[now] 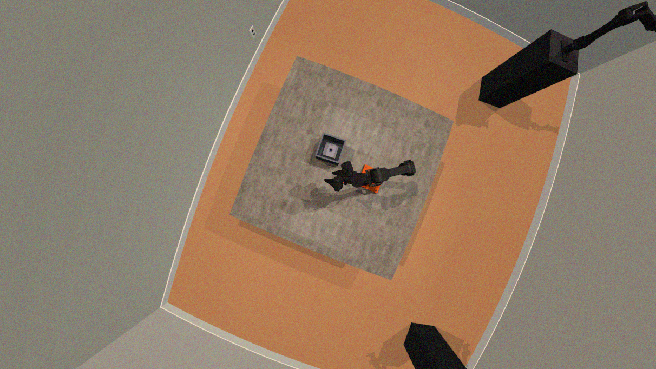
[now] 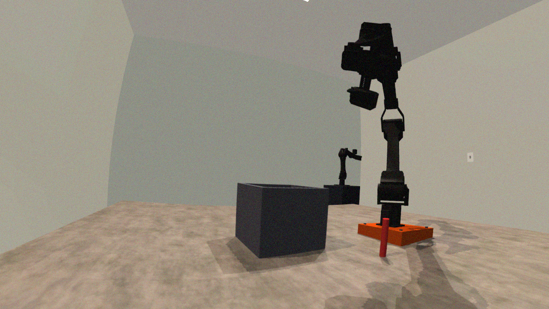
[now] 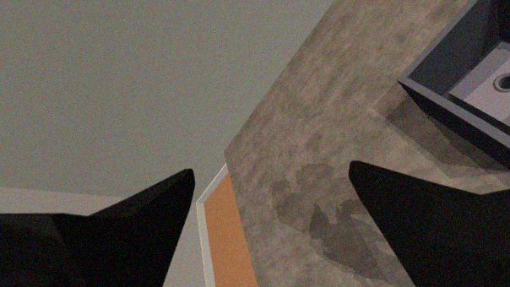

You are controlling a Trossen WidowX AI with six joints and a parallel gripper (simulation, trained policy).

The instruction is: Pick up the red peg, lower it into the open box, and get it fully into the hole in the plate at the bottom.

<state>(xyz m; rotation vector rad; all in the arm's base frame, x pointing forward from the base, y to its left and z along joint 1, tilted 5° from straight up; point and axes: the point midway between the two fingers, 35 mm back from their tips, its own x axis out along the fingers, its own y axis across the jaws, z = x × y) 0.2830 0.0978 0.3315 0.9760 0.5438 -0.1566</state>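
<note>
Right now my gripper tip is 110 mm past the red peg and 330 mm above it. Also, from my gripper tip: pale plate: 30 mm ahead, 190 mm to the right, 320 mm below.
</note>
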